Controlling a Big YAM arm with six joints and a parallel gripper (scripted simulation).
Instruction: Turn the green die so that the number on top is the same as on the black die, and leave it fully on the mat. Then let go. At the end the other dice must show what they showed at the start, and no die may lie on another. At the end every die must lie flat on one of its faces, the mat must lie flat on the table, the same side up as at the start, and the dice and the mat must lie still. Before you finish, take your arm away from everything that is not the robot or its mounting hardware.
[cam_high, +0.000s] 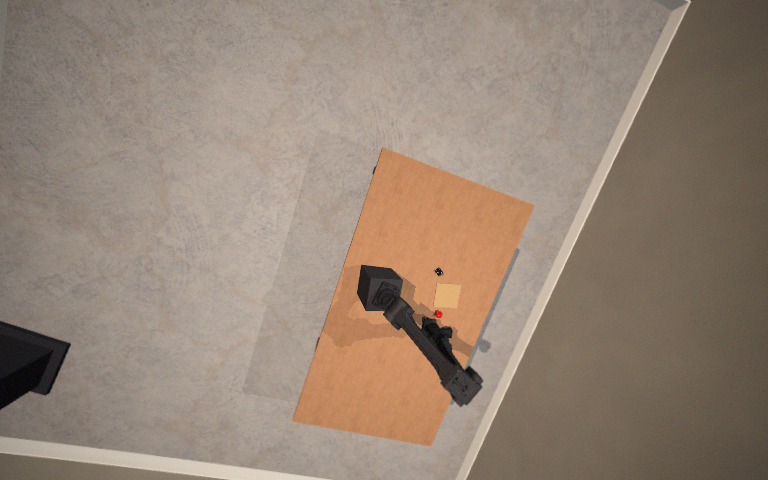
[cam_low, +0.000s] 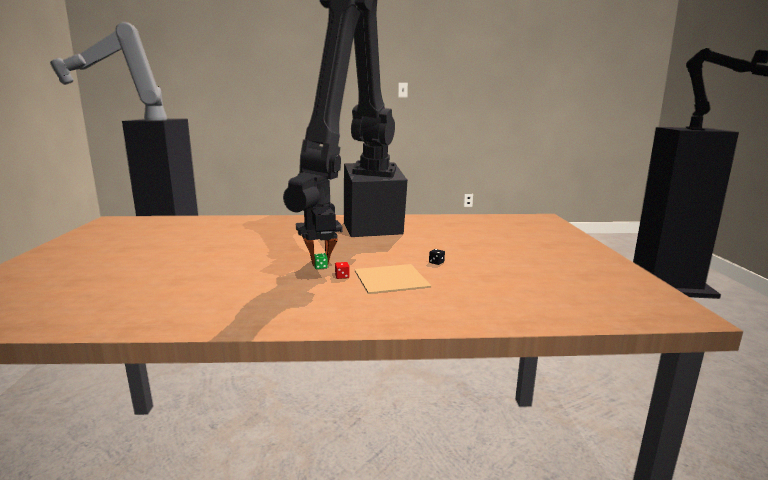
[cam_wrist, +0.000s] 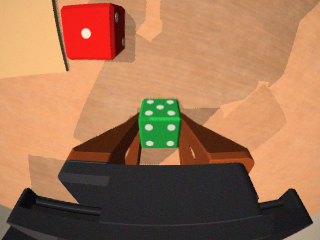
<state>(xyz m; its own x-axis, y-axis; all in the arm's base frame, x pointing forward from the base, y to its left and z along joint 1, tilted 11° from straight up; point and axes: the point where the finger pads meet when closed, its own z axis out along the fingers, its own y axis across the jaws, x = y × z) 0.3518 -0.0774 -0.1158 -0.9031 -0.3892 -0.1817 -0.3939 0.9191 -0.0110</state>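
The tan mat is 50 mm ahead of my hand, 180 mm to the left of it and 10 mm below it. The rest, counted from my hand: green die right at my hand; red die 50 mm ahead, 60 mm to the left; black die 80 mm behind, 280 mm to the left.
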